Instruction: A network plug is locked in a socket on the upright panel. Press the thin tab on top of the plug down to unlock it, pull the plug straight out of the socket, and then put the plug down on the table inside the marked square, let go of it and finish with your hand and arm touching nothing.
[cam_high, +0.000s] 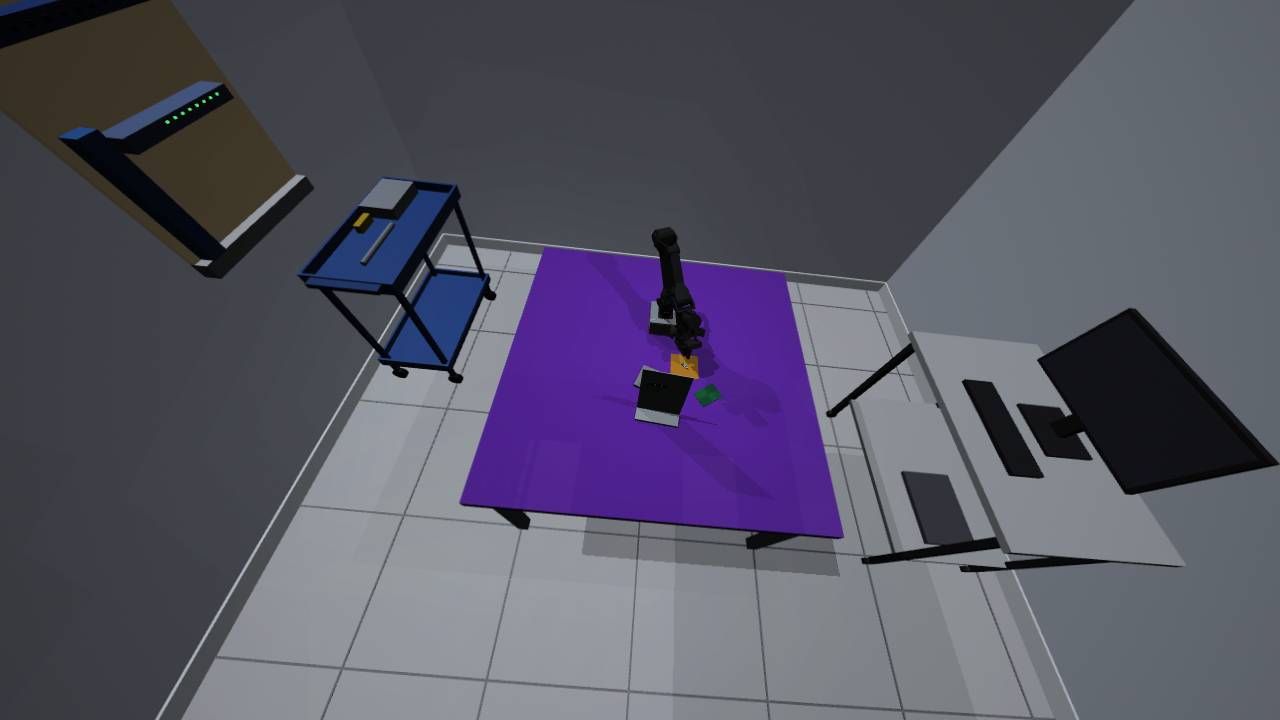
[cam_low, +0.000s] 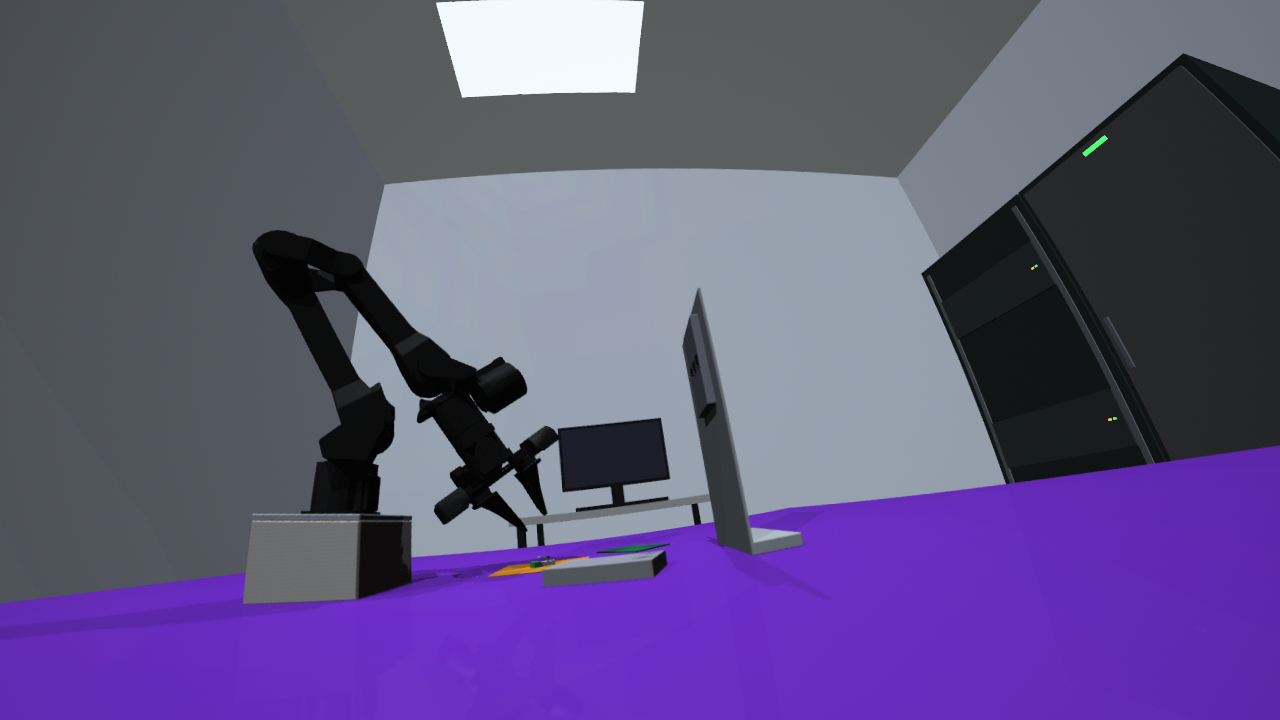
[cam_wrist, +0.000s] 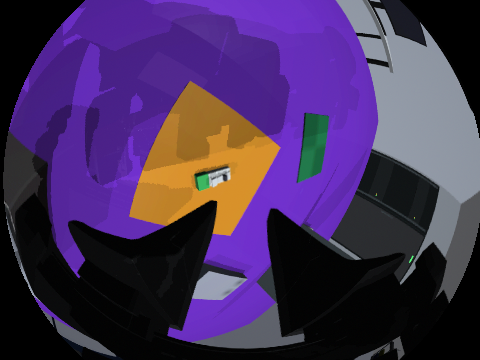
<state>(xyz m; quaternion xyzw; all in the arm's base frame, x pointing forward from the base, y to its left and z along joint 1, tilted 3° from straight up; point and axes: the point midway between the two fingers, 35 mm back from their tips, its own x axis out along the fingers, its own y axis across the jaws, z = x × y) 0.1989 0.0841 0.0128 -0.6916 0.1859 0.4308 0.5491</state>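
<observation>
The network plug lies 50 mm below my gripper tip and 10 mm ahead of it. Also, from my gripper tip: flat grey block: 160 mm to the right, 80 mm ahead, 50 mm below; then orange square: 60 mm below, 10 mm ahead; then green patch: 140 mm ahead, 100 mm to the left, 60 mm below.
</observation>
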